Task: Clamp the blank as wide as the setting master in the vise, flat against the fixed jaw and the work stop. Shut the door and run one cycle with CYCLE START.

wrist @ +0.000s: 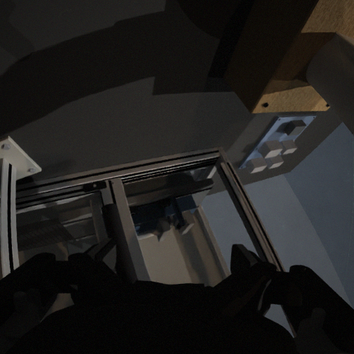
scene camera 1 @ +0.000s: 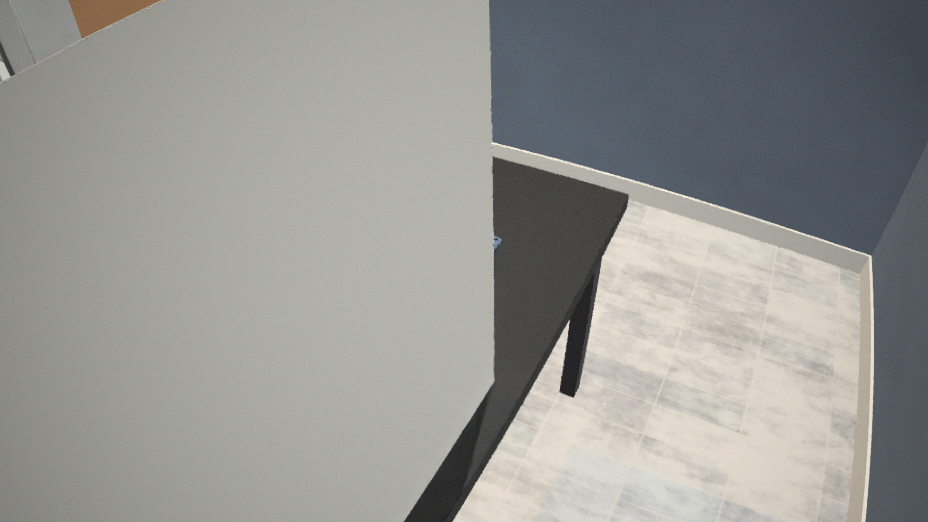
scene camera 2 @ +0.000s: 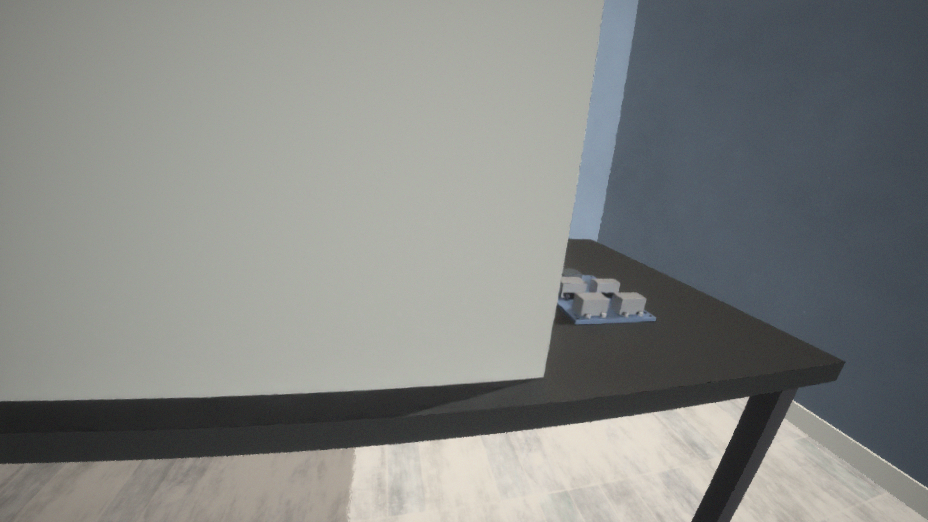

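My gripper [wrist: 172, 254] is open and empty in the wrist view, its dark fingers spread above a metal-framed enclosure [wrist: 170, 164]. The door's upright [wrist: 126, 227] stands partway across the enclosure front, and the opening to its right shows the inside. A dark blue vise [wrist: 186, 204] sits in there, in shadow; its jaws and work stop are hard to make out. Several grey blocks [wrist: 271, 148] [scene camera 2: 628, 303] stand on a light blue plate [wrist: 272, 131] [scene camera 2: 615, 319], outside the enclosure. I cannot tell which is the blank or the setting master. CYCLE START does not show clearly.
A large pale panel [scene camera 1: 259, 259] [scene camera 2: 292, 194] blocks much of both scene views. The plate lies on a dark table [scene camera 1: 551, 214] [scene camera 2: 707, 324]. A wooden block-like structure [wrist: 292, 97] juts in at upper right in the wrist view. A white bracket [wrist: 17, 160] is at left.
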